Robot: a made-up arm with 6 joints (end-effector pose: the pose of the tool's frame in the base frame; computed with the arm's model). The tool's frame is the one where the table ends.
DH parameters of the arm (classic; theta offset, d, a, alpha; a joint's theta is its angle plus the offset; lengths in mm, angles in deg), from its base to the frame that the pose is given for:
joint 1: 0 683.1 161.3 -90
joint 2: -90 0 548.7 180
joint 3: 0 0 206.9 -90
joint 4: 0 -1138.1 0 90
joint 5: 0 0 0 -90
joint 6: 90 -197.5 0 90
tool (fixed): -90 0 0 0
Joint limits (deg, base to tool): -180..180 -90..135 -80.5..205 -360..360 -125..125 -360..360
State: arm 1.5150 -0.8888 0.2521 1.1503 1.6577 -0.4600
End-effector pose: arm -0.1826 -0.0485 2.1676 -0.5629 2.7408 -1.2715
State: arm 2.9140 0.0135 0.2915 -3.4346 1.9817 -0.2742
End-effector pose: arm -1.1595 0.2149 1.5547 0.0956 1.3988 -0.5181
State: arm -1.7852 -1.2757 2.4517 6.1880 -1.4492 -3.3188
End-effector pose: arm 0.3002 1.2912 0.1904 0.7680 -0.5804 1.2521
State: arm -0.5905 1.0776 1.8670 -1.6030 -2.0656 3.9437
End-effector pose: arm 1.1178 -0.5401 1.8339 2.2862 1.8447 -0.4030
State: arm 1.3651 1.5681 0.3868 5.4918 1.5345 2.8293
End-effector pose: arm 0.4366 1.4051 -0.2437 -2.3912 -0.7628 -0.0789
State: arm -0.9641 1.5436 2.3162 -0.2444 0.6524 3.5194
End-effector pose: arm 0.7810 -1.1762 1.8334 1.6354 -1.1966 1.4646
